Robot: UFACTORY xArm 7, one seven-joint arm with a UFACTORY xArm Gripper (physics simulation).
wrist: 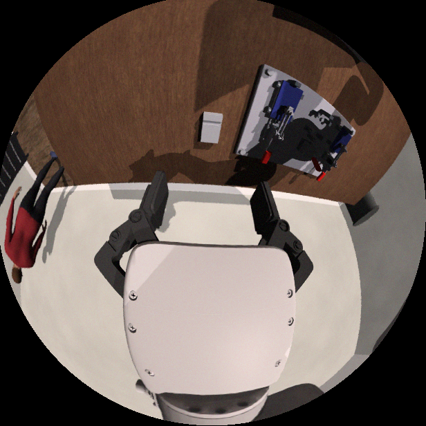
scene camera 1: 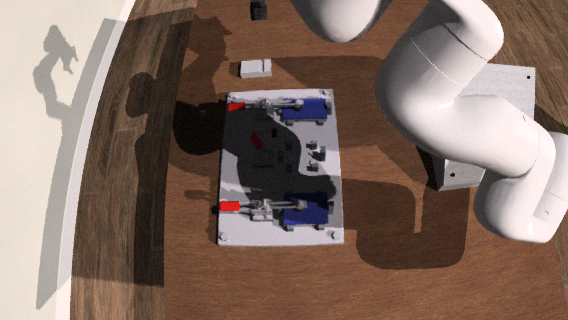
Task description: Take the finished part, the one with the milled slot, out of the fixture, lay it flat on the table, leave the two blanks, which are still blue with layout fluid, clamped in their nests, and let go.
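Frame: origin at the arm's base, x left, y down, z back, level; millimetres.
Where they show: gripper, fingertip midpoint: (scene camera 1: 259, 6).
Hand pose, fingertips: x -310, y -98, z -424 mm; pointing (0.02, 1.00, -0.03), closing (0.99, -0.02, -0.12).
After its pixels a point has its place.
The finished part (scene camera 1: 252, 69) {y 97, x -298, z -459 mm} (wrist: 210, 131), a pale grey block with a slot across it near one end, lies flat on the table beside the fixture plate (scene camera 1: 280, 236) {y 102, x 100, z -451 mm} (wrist: 252, 107), apart from it. Two blue blanks sit in the outer nests under clamp arms: one blank (scene camera 1: 312, 111) {y 86, x -146, z -348 mm} (wrist: 288, 97) nearer the part, the other blank (scene camera 1: 300, 216) {y 81, x 74, z -409 mm} (wrist: 343, 140) at the far end. The middle nest holds no block and is mostly in shadow. My gripper (wrist: 211, 184) is wide open and empty, held clear of the part; a dark piece of it shows at the top edge in the scene view.
Red clamp handles (scene camera 1: 236, 106) {y 67, x -174, z -500 mm} (scene camera 1: 229, 206) {y 61, x 43, z -532 mm} (wrist: 266, 157) stick out at the plate's side; the middle red handle (scene camera 1: 256, 141) {y 17, x -54, z -466 mm} (wrist: 316, 164) stands at a different angle. The white arm spans the upper right over the metal base plate (scene camera 1: 510, 82) {y -73, x -66, z 85 mm}. A person in red (wrist: 25, 235) shows beyond the table.
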